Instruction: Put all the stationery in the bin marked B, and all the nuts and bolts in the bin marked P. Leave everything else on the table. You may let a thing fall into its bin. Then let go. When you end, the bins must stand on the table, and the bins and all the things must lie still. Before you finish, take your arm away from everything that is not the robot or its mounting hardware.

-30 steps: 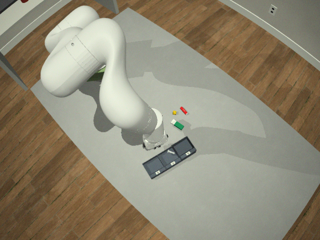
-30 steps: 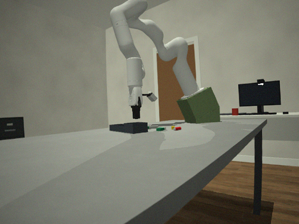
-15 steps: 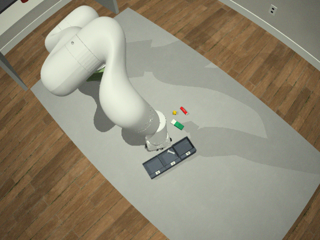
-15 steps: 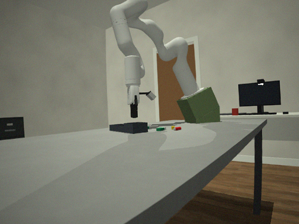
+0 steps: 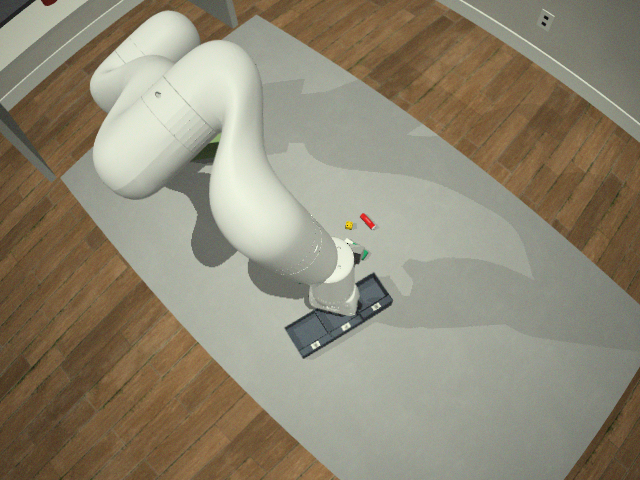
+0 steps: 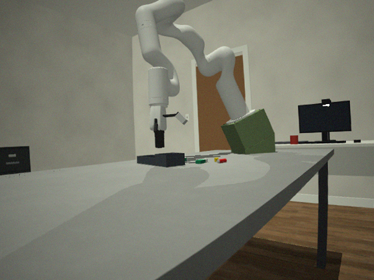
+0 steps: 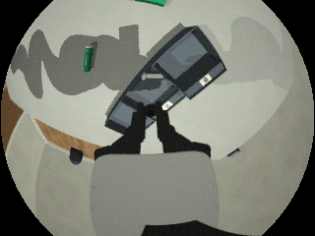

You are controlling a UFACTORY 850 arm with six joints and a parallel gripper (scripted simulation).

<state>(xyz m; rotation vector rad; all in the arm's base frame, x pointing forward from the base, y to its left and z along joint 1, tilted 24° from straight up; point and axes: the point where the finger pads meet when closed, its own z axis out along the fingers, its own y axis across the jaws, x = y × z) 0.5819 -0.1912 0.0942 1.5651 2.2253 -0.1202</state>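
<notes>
My hand is 2 cm above the black nut. From my hand the other things lie so: white bolt (1 cm behind, 3 cm to the left, 8 cm below); then green cylinder (12 cm behind, 4 cm to the left, 8 cm below); then dark bin row (1 cm ahead, 7 cm below).
</notes>
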